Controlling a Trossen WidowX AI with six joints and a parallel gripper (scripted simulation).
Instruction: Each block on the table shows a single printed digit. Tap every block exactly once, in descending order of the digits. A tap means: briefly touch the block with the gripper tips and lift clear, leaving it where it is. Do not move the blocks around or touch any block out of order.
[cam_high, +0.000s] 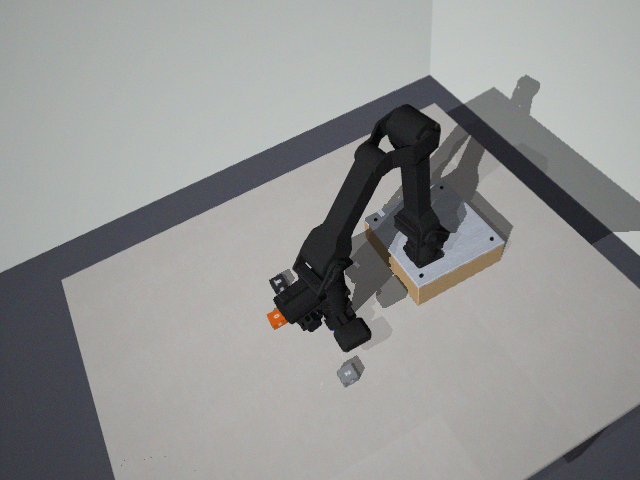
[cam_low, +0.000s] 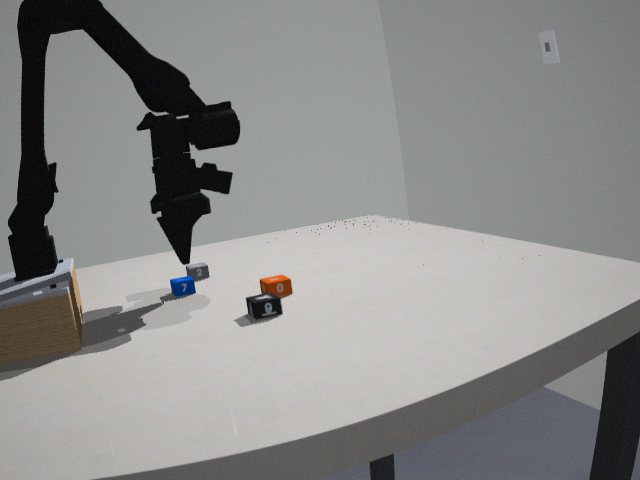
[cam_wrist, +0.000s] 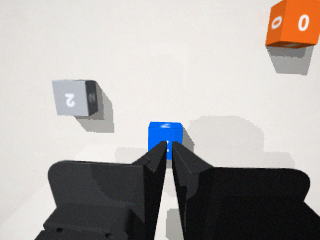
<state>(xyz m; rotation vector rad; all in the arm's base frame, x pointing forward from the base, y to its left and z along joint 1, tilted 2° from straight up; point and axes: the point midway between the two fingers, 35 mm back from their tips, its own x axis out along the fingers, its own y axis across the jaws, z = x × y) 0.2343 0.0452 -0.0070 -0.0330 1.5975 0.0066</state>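
Now: gripper tip 3 cm above the blue block marked 7 and 1 cm past it. From my gripper tip the other things lie so: grey block marked 2 (9 cm to the left, 3 cm below, 3 cm ahead); then black block marked 9 (18 cm to the right, 6 cm ahead, 3 cm below); then orange block marked 0 (10 cm to the right, 10 cm ahead, 3 cm below).
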